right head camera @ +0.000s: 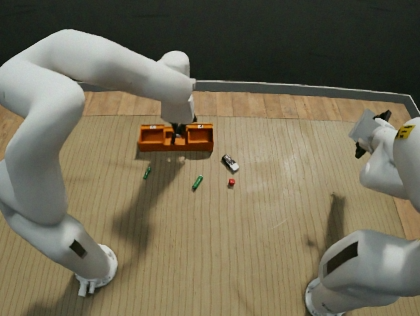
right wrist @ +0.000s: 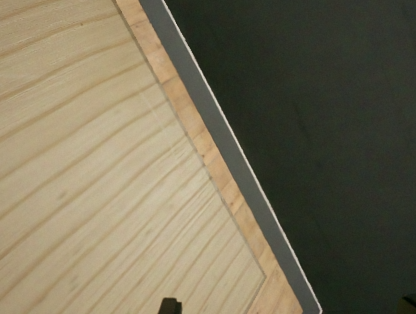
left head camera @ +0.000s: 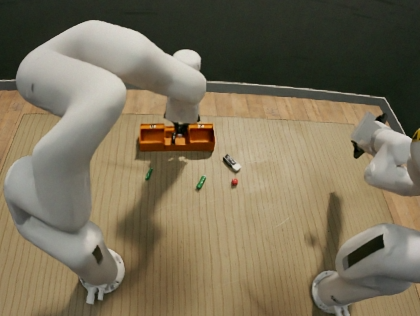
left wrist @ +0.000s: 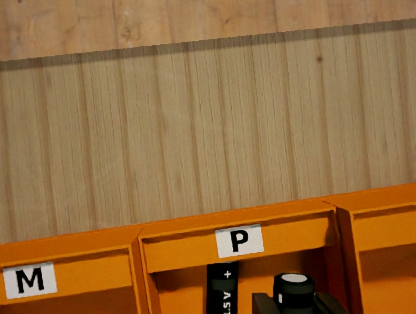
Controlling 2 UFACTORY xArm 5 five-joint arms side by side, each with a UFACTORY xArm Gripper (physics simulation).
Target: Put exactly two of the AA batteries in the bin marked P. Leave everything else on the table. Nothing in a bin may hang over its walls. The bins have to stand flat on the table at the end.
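Places are measured from the left arm's base along level axes (x back, y right, z up), in millimetres.
Pixels of known places: left gripper, fingertip midpoint: (right head camera: 179, 131) (left head camera: 180, 131); left arm's base at its link origin: (right head camera: 96, 266) (left head camera: 101, 271); right arm's base at its link origin: (right head camera: 325, 298) (left head camera: 330, 291).
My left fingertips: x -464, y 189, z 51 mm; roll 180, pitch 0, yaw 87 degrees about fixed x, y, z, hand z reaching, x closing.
Observation:
For each thing: its middle in the pictures, then the offset to it from my left fingertips. "*": a spot on its surface instead.
- orange three-part bin block at the middle of its body: (left wrist: 249, 311) (left head camera: 177, 137) (right head camera: 176, 137) dx +3, dy -12, dz -28 mm
- marked P at a spot on its surface: (left wrist: 239, 241) * dx -30, dy -15, dz -23 mm
- black AA battery at the middle of its body: (left wrist: 222, 303) dx +2, dy -23, dz -37 mm
- second black battery at a spot on its surface: (left wrist: 294, 286) * dx -22, dy +0, dz +14 mm
- smaller at the middle of its body: (left head camera: 149, 173) (right head camera: 147, 173) dx +145, dy -91, dz -46 mm
- larger at the middle of its body: (left head camera: 201, 181) (right head camera: 198, 181) dx +163, dy +77, dz -44 mm
- white block at the middle of its body: (right head camera: 230, 162) (left head camera: 231, 162) dx +82, dy +179, dz -45 mm
- red die at the middle of its body: (right head camera: 231, 182) (left head camera: 234, 182) dx +156, dy +185, dz -43 mm
- bins marked M at a spot on its surface: (left wrist: 30, 280) * dx -21, dy -98, dz -9 mm
An orange three-part bin block (left head camera: 175, 147) (right head camera: 175, 147) stands at the back; its middle bin is marked P (left wrist: 239, 241). A black AA battery (left wrist: 222, 292) lies in bin P, partly cut off by the left wrist view's edge. My left gripper (left head camera: 180, 133) (right head camera: 178, 134) (left wrist: 295, 306) is over bin P, shut on a second black battery (left wrist: 294, 286) held upright; its lower end is hidden. My right gripper (left head camera: 369, 134) (right head camera: 372, 133) (right wrist: 290, 303) is open, raised at the right, away from the bins. Two green batteries, a smaller (left head camera: 149, 174) (right head camera: 147, 173) and a larger (left head camera: 201, 182) (right head camera: 197, 182), lie before the bins.
A black and white block (left head camera: 231, 163) (right head camera: 230, 163) lies right of the bins, with a red die (left head camera: 235, 182) (right head camera: 231, 182) in front of it. The bins marked M (left wrist: 30, 280) and, unlabelled in the wrist view, the right one (left wrist: 382, 230) flank bin P.

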